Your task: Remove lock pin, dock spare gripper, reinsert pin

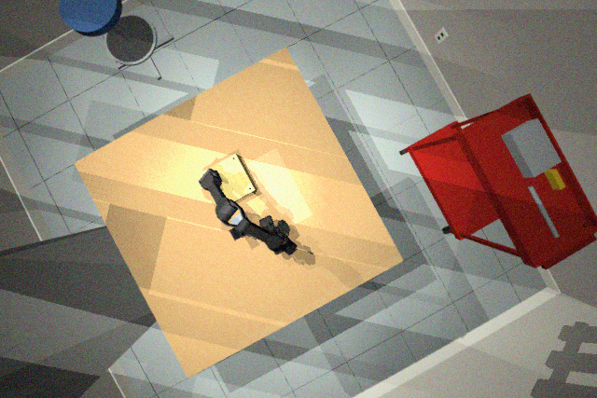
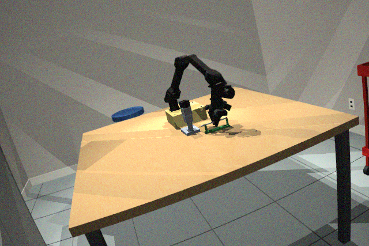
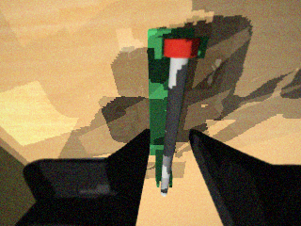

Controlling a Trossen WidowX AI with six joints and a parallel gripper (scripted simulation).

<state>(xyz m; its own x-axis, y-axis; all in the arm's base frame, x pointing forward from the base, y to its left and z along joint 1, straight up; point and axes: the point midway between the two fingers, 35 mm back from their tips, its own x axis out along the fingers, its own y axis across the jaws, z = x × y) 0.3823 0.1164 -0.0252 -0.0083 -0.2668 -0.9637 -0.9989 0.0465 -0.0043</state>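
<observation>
My gripper tip is now 10 mm to the right of the green cradle. Round my gripper tip: socket 110 mm to the right, 100 mm behind, 30 mm above; spare gripper 110 mm to the right, 100 mm above, 90 mm behind.
</observation>
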